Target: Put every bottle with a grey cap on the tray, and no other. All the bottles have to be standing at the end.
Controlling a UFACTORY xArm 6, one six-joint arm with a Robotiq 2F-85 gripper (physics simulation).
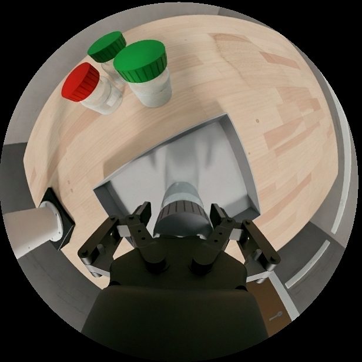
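Observation:
A grey-capped bottle [184,218] stands in the grey tray [242,165], between the open fingers of my gripper [180,209]. The fingers are apart from the cap, with a gap on each side. The bottle's lower part shows as clear glass beyond the cap; the gripper body hides part of the near side. Two green-capped bottles [143,70] [107,47] and a red-capped bottle [82,83] stand close together on the table, off the tray, at the upper left.
The wooden table [215,80] lies around the tray. A white cylindrical arm base [35,230] on a black plate is at the left edge. A brown panel with a white edge [285,295] shows at the lower right, beyond the table.

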